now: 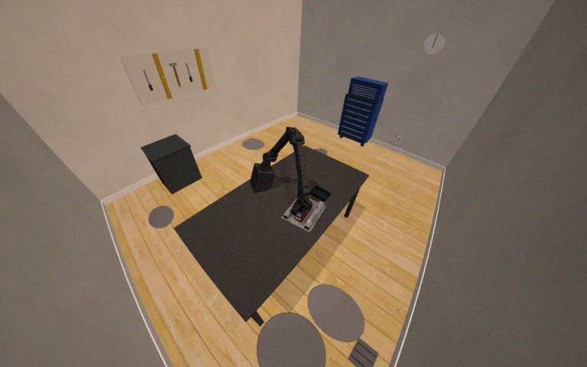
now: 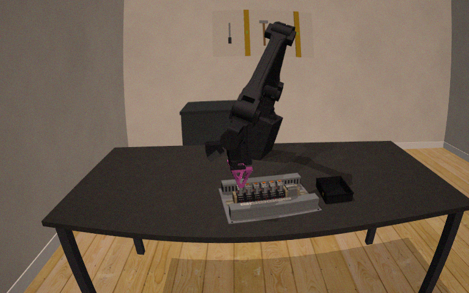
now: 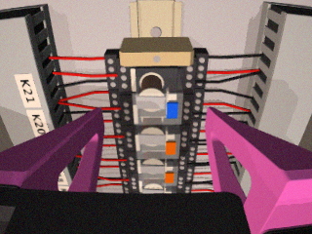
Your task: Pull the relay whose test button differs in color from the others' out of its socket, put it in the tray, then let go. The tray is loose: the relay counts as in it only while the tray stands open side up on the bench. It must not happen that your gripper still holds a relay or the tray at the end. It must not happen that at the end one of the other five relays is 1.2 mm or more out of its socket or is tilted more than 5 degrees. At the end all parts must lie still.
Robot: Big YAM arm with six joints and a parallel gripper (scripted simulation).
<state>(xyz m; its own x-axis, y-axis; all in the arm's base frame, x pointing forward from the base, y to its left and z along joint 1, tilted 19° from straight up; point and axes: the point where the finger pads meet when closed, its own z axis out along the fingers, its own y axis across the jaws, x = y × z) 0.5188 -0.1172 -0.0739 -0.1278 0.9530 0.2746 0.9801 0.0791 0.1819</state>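
Now: the relay 4 cm below my hand. From my hand the other things lie so: black tray 36 cm to the left, 7 cm below, 2 cm behind.
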